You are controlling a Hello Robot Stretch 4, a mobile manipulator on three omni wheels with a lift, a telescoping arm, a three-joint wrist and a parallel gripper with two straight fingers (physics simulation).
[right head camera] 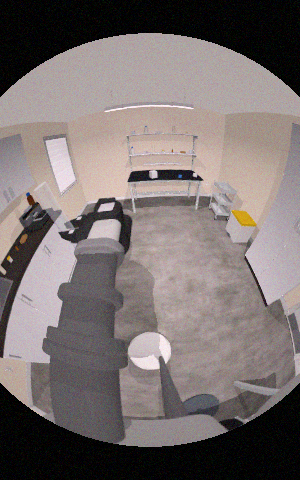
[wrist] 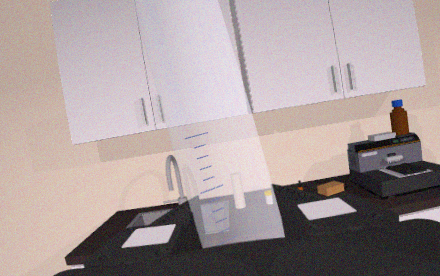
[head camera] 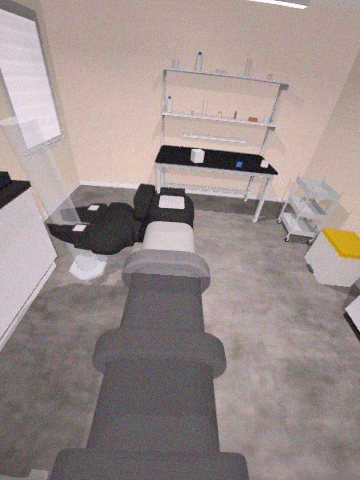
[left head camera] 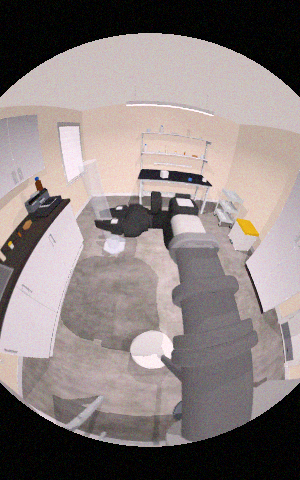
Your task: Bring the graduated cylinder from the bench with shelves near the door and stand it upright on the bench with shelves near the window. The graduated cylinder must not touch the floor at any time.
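Seen in the pictures: gripper, fingertip midpoint: (right head camera: 62, 229) (wrist: 237, 208) (head camera: 55, 222) (left head camera: 96, 218); robot's base, link origin: (right head camera: 150, 349) (left head camera: 150, 348).
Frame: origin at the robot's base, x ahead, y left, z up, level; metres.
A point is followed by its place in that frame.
The clear graduated cylinder (head camera: 42, 170) @(z 1.410, x 0.382, y 0.194 m) (left head camera: 95, 185) @(z 1.415, x 0.381, y 0.194 m) (right head camera: 46, 197) @(z 1.436, x 0.381, y 0.193 m) (wrist: 230, 165) @(z 1.330, x 0.413, y 0.181 m) looks slanted in the views, with its wide base down. Blue marks show on it in the wrist view. My gripper (head camera: 62, 219) @(z 1.294, x 0.413, y 0.226 m) (left head camera: 103, 216) @(z 1.294, x 0.413, y 0.226 m) (right head camera: 66, 226) @(z 1.294, x 0.413, y 0.226 m) (wrist: 237, 208) @(z 1.294, x 0.413, y 0.226 m) is shut on the cylinder's lower part, with the base hanging below the fingers, apart from the floor. The bench with shelves (head camera: 175, 154) @(z 0.734, x 2.858, y 0.014 m) (left head camera: 150, 175) @(z 0.735, x 2.694, y 0.002 m) (right head camera: 140, 176) @(z 0.735, x 2.733, y -0.008 m) near the window stands across the room, beyond the gripper. A white box, a blue item and a small white item lie on its black top. The bench near the door does not show.
A counter (head camera: 17, 192) @(z 0.863, x 1.302, y 1.062 m) (left head camera: 30, 240) @(z 0.883, x 0.684, y 1.139 m) with white cabinets runs along the left, close to the cylinder. Wall cabinets (wrist: 295, 55) @(z 1.589, x 0.814, y 1.370 m) hang above it. A wheeled cart (head camera: 312, 187) @(z 0.746, x 2.110, y -1.506 m) and a yellow-lidded bin (head camera: 332, 262) @(z 0.266, x 1.446, y -1.615 m) stand at the right. The window (head camera: 32, 85) @(z 1.404, x 2.783, y 1.654 m) is at the left.
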